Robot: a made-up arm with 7 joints. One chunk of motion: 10 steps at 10 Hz.
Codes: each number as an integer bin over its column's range. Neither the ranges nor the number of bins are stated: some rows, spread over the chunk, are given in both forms.
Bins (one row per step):
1: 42 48 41 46 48 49 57
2: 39 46 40 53 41 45 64
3: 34 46 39 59 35 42 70
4: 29 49 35 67 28 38 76
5: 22 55 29 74 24 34 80
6: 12 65 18 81 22 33 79
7: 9 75 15 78 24 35 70
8: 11 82 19 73 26 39 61
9: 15 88 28 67 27 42 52
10: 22 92 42 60 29 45 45
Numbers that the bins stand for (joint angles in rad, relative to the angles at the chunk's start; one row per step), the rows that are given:
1: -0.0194 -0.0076 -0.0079 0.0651 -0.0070 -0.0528 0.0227
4: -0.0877 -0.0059 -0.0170 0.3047 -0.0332 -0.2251 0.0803
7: -0.1927 0.0388 -0.0473 0.4303 -0.0385 -0.2720 0.0621
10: -0.1244 0.0680 -0.0064 0.2248 -0.0319 -0.1155 -0.0136
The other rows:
2: -0.0352 -0.0110 -0.0094 0.1449 -0.0162 -0.1155 0.0439
3: -0.0614 -0.0110 -0.0109 0.2134 -0.0240 -0.1624 0.0621
5: -0.1244 0.0044 -0.0261 0.3846 -0.0385 -0.2877 0.0924
6: -0.1770 0.0216 -0.0427 0.4645 -0.0411 -0.3033 0.0894
8: -0.1822 0.0508 -0.0412 0.3732 -0.0359 -0.2094 0.0348
9: -0.1612 0.0611 -0.0276 0.3047 -0.0345 -0.1624 0.0076

